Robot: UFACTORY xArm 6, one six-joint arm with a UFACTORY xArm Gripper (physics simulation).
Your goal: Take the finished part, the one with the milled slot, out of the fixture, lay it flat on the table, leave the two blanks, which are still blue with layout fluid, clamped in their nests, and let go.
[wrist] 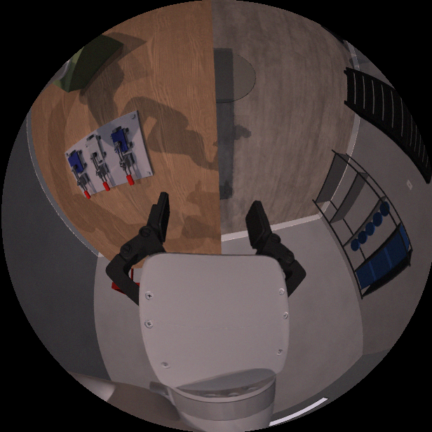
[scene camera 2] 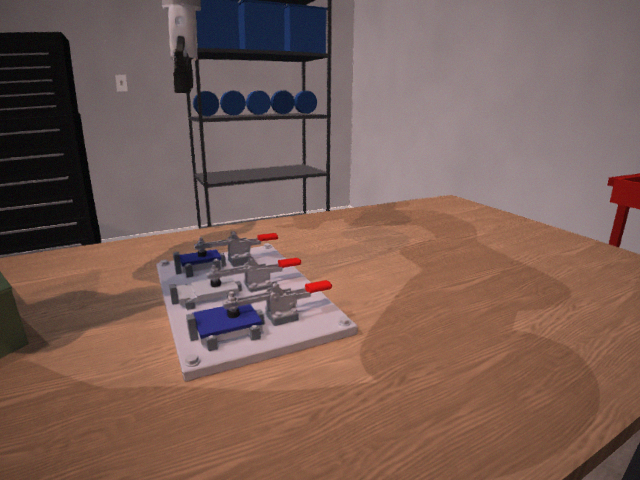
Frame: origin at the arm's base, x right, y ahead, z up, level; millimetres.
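Where they show: gripper, between the fingertips: [scene camera 2: 184, 90].
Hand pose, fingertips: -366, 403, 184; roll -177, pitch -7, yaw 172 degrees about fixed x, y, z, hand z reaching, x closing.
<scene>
After its pixels a point has its place, as x, y, z.
The finished part [scene camera 2: 201, 290] {-25, 381, -116} [wrist: 94, 145] is bare grey metal and sits in the middle nest of the fixture plate [scene camera 2: 328, 322] {104, 539, -132} [wrist: 144, 160]; its slot is too small to make out. A blue blank [scene camera 2: 222, 322] {87, 397, -111} [wrist: 75, 162] sits in the nearer nest in the scene view, and another blue blank [scene camera 2: 193, 258] {-136, 379, -106} [wrist: 119, 141] in the farther one. In the scene view, a black clamp tip rests on each of the three pieces. My gripper [scene camera 2: 183, 90] {-366, 403, 184} [wrist: 210, 205] is open and empty, high above the table and well away from the fixture.
Red clamp handles [scene camera 2: 317, 286] {71, 535, -91} [scene camera 2: 289, 262] {-39, 528, -97} [scene camera 2: 267, 237] {-148, 519, -88} stick out from one side of the fixture. A green box [scene camera 2: 9, 320] {8, 123, -101} [wrist: 95, 62] stands on the wooden table [scene camera 2: 439, 413] {294, 587, -147} [wrist: 175, 75]. A shelf rack [scene camera 2: 328, 129] and black cabinet [scene camera 2: 31, 118] stand behind.
</scene>
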